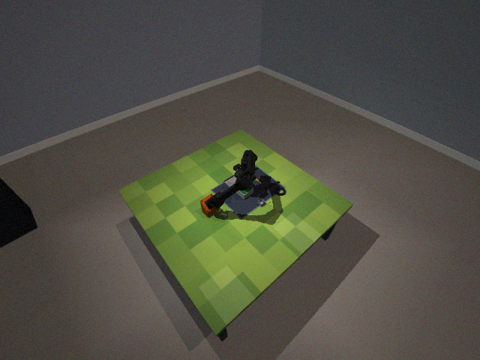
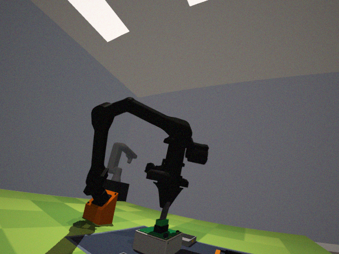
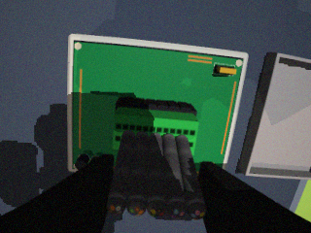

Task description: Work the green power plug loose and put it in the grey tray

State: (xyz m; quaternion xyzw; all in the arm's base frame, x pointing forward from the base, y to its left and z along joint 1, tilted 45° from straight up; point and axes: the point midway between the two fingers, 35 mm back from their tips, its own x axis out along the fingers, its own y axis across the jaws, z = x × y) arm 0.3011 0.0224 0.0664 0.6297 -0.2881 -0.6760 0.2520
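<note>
Right now my gripper tip is 4 cm above the green power plug. Also, from my gripper tip: dark mat 5 cm ahead, 12 cm below; then dark bar 21 cm ahead, 11 cm to the right, 12 cm below.
</note>
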